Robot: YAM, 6 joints.
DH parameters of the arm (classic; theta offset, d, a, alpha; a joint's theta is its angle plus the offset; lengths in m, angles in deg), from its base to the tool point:
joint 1: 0 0.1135 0.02 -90
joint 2: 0 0 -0.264 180
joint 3: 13.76 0 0.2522 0
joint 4: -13.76 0 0.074 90
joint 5: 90 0 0 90
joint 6: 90 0.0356 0 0
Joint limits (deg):
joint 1: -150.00..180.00
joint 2: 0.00..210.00
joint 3: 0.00..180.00
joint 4: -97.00..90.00
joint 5: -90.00..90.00
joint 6: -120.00..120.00
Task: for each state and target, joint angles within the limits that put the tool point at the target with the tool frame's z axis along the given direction. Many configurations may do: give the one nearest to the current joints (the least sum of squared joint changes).
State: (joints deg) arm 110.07 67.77 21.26 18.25 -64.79 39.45
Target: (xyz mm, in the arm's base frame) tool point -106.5 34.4 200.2 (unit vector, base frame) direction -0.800 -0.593 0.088
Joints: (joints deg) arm 144.56 21.74 0.11 37.58 -71.31 39.45
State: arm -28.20 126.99 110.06 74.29 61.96 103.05
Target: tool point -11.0 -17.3 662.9 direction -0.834 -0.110 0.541
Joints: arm -35.61 77.31 126.03 89.89 35.10 103.05
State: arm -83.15 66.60 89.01 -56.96 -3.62 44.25
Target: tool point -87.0 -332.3 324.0 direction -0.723 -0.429 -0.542
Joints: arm -100.94 89.61 79.79 -34.33 38.92 44.25
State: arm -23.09 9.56 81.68 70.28 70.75 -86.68
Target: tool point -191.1 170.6 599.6 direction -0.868 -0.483 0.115
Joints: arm -49.53 47.11 128.66 68.03 76.87 -86.68
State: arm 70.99 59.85 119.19 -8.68 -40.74 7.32
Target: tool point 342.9 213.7 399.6 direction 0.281 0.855 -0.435
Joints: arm 28.83 103.36 109.42 -39.51 -37.86 7.32
